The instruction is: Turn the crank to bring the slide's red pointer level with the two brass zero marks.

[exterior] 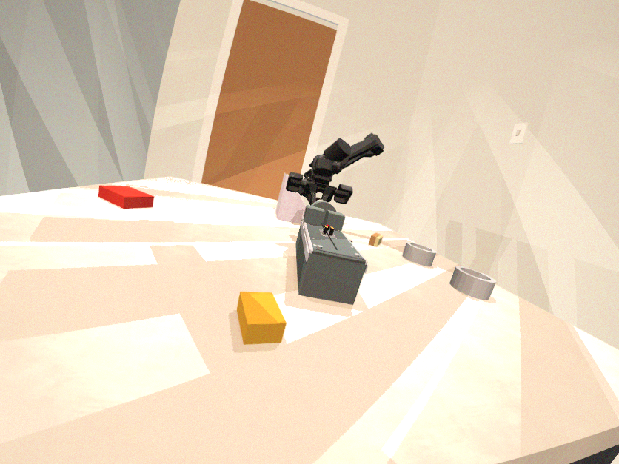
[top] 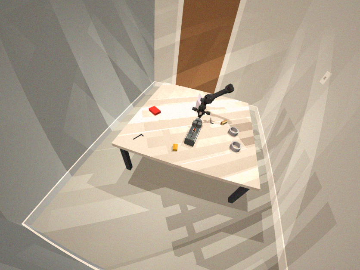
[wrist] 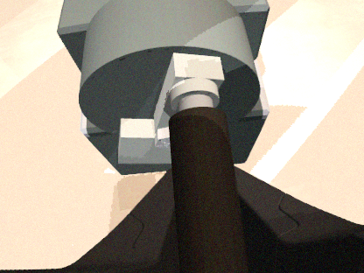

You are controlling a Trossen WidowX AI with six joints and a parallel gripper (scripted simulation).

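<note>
My gripper tip is 15 cm short of the red pointer, 1 cm to the left of it and 1 cm above it. Also, from my gripper tip: dark brown crank handle (2 cm behind, 3 cm above); yellow block (36 cm ahead, 14 cm to the right, 8 cm below); tan block (14 cm behind, 29 cm to the left, 7 cm below).
</note>
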